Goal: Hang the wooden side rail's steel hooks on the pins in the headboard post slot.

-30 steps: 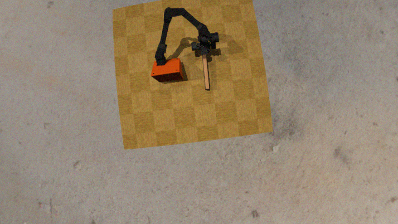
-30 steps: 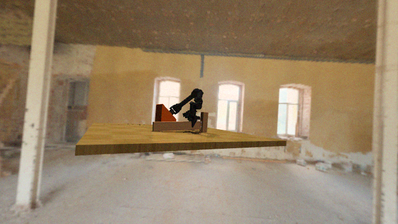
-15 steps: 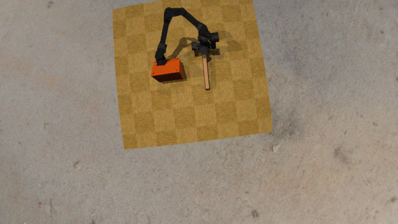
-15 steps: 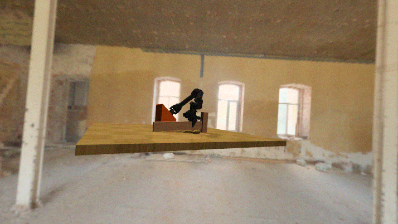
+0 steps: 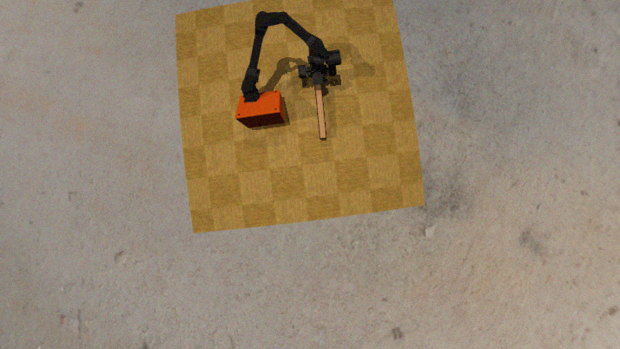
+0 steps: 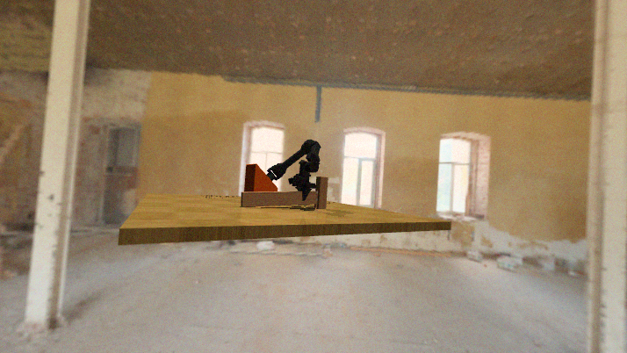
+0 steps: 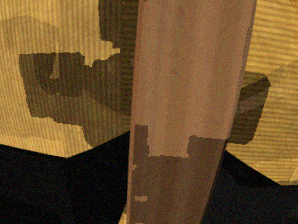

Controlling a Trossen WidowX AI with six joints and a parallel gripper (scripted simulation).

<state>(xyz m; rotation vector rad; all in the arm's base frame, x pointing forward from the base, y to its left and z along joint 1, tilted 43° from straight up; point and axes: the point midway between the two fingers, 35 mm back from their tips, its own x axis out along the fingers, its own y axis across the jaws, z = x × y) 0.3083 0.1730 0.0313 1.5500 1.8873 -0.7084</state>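
The headboard post lies 10 mm behind my gripper tip, 110 mm to the left of it and 40 mm above it.
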